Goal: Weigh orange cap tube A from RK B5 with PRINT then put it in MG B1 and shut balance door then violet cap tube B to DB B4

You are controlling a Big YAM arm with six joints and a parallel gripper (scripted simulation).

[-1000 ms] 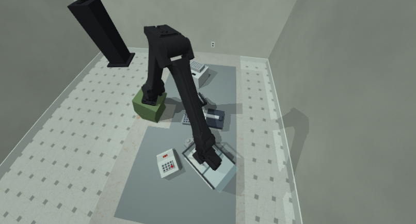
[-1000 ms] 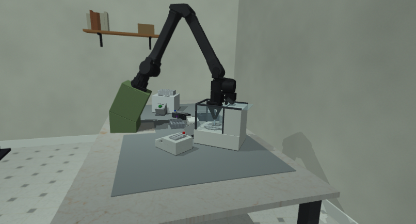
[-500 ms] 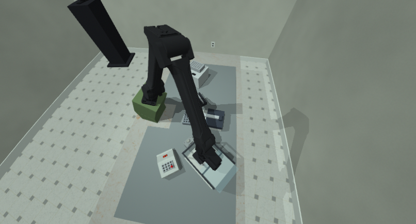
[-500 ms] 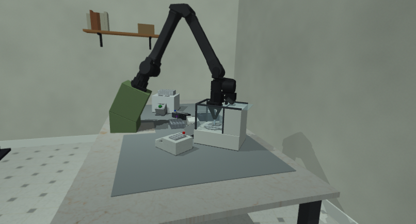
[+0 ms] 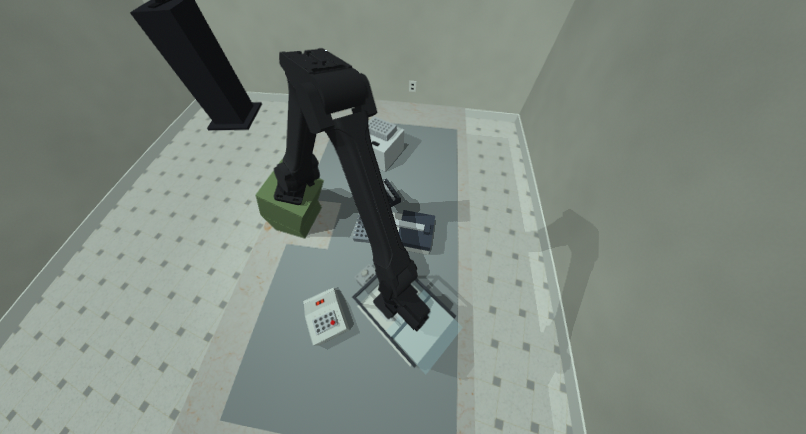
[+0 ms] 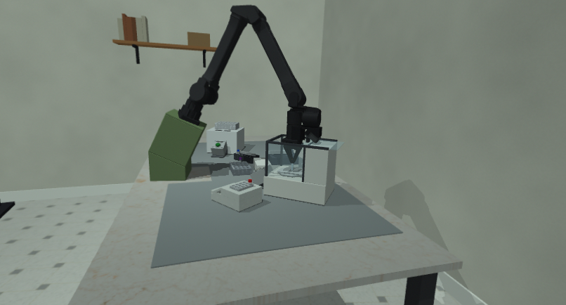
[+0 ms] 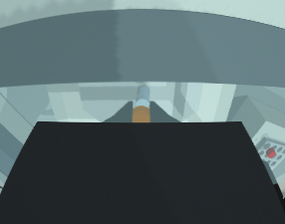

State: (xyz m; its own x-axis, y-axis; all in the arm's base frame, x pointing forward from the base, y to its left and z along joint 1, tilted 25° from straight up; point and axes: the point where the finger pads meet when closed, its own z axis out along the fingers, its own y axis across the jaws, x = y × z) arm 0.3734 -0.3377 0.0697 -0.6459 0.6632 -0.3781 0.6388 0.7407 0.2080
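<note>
Right now my hand is 50 mm above the balance pan. Round my hand: balance door (60 mm ahead, 60 mm to the right, 80 mm above); then red-capped tube (190 mm behind, 60 mm to the right, 60 mm below); then dry block DB (240 mm behind, 30 mm to the right, 90 mm below).
</note>
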